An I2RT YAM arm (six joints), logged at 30 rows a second.
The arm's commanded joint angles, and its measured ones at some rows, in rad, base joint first. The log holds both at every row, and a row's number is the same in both.
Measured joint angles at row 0: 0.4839 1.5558 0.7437 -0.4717 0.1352 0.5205
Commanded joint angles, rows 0 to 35: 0.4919 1.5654 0.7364 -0.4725 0.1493 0.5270; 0.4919 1.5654 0.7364 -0.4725 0.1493 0.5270; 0.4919 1.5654 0.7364 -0.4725 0.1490 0.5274; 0.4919 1.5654 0.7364 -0.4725 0.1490 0.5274; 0.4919 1.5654 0.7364 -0.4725 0.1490 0.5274; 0.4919 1.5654 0.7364 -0.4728 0.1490 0.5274; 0.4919 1.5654 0.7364 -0.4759 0.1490 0.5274; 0.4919 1.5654 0.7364 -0.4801 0.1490 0.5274; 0.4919 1.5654 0.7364 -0.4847 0.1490 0.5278; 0.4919 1.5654 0.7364 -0.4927 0.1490 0.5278; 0.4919 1.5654 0.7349 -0.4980 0.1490 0.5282; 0.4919 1.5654 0.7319 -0.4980 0.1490 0.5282; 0.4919 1.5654 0.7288 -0.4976 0.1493 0.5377; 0.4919 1.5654 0.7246 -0.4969 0.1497 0.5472; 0.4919 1.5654 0.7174 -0.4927 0.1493 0.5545; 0.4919 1.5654 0.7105 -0.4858 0.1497 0.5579; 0.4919 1.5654 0.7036 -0.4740 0.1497 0.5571; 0.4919 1.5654 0.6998 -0.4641 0.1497 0.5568; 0.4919 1.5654 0.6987 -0.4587 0.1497 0.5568; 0.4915 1.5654 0.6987 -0.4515 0.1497 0.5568; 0.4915 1.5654 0.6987 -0.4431 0.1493 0.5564; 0.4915 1.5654 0.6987 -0.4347 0.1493 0.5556; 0.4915 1.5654 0.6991 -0.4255 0.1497 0.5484; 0.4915 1.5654 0.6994 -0.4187 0.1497 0.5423; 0.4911 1.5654 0.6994 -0.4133 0.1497 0.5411; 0.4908 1.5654 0.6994 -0.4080 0.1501 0.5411; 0.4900 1.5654 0.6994 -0.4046 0.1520 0.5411; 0.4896 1.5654 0.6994 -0.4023 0.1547 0.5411; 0.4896 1.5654 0.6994 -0.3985 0.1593 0.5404; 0.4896 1.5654 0.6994 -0.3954 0.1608 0.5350; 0.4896 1.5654 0.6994 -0.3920 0.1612 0.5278; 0.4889 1.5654 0.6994 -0.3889 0.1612 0.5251; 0.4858 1.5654 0.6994 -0.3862 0.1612 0.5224; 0.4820 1.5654 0.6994 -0.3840 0.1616 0.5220; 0.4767 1.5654 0.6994 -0.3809 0.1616 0.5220; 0.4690 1.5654 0.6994 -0.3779 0.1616 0.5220
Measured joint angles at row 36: 0.4828 1.5558 0.7036 -0.3862 0.1368 0.5362
